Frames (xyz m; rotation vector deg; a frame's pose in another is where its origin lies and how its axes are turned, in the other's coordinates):
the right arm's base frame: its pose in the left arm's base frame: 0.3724 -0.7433 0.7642 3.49 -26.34 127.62
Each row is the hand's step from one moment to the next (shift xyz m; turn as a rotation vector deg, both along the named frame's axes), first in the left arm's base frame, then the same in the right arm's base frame.
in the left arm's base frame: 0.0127 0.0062 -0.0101 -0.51 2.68 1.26
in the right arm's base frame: -0.0056 -0.0101 -0.0130 2.55 -1.56 0.30
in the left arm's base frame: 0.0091 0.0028 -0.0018 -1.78 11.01 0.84
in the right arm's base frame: -0.0042 -0.0079 -0.0037 9.43 -5.30 -2.83
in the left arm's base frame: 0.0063 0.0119 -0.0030 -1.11 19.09 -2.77
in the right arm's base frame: 0.0041 -0.0107 -0.0076 14.24 -9.39 -9.07
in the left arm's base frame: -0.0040 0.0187 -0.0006 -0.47 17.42 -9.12
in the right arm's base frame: 0.0163 -0.0076 -0.0066 11.35 -6.97 -14.48
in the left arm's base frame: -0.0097 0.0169 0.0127 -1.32 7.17 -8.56
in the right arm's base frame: 0.0212 -0.0064 0.0071 4.45 -0.55 -10.31
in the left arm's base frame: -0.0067 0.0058 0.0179 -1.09 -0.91 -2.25
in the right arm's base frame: 0.0121 -0.0038 0.0154 -0.41 2.04 -1.66
